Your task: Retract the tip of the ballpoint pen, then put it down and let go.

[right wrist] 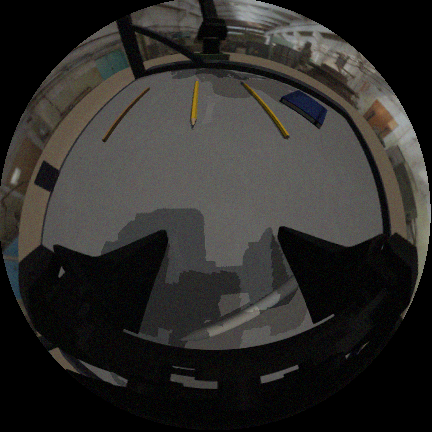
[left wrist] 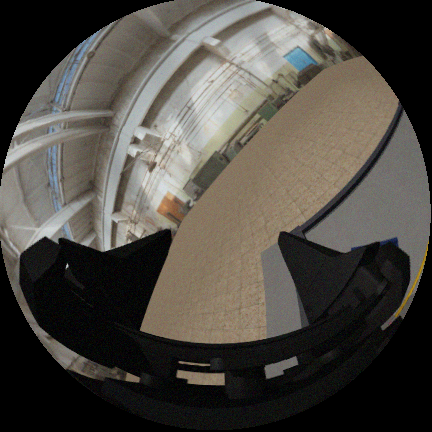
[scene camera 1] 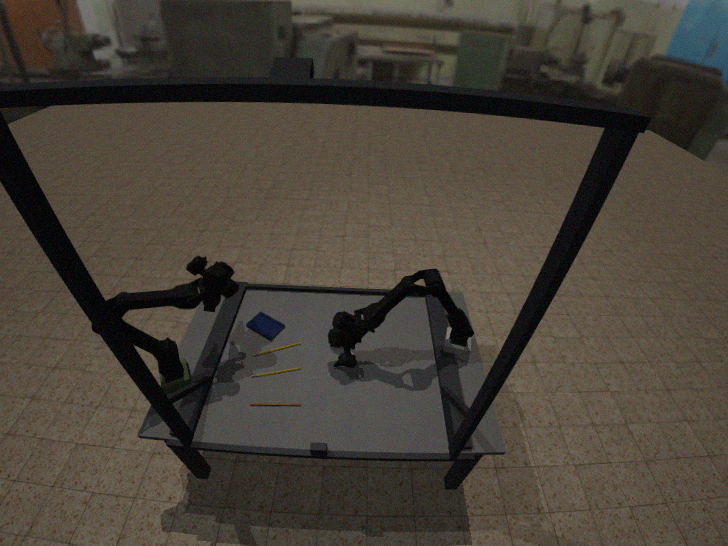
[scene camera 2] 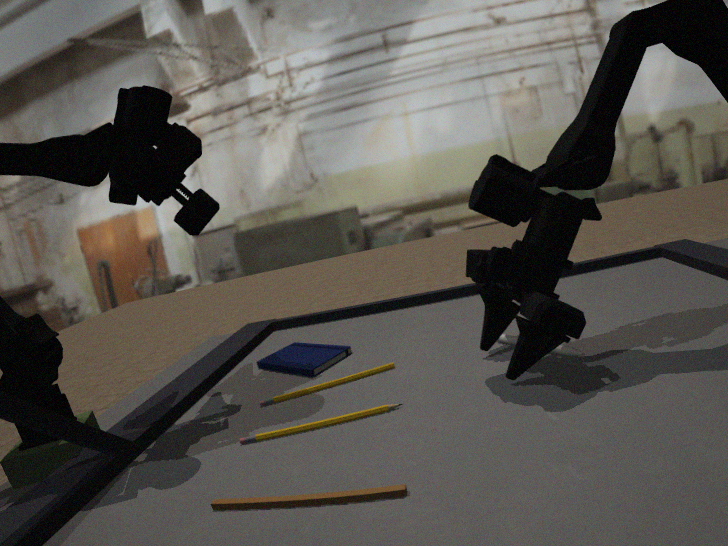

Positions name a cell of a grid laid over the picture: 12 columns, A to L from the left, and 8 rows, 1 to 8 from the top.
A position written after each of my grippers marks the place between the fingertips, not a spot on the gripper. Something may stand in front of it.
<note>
My left gripper (scene camera 2: C3) is open, holding nothing. On the table rests a blue notebook (scene camera 2: F6). Further things: my right gripper (scene camera 2: I6), a green object (scene camera 2: A7) and a dark raised rim (scene camera 2: H5).
The blue notebook also shows in the right wrist view (right wrist: I2). My left gripper is seen too in the left wrist view (left wrist: G5). My right gripper shows as well in the right wrist view (right wrist: G5) and in scene camera 1 (scene camera 1: F6).
</note>
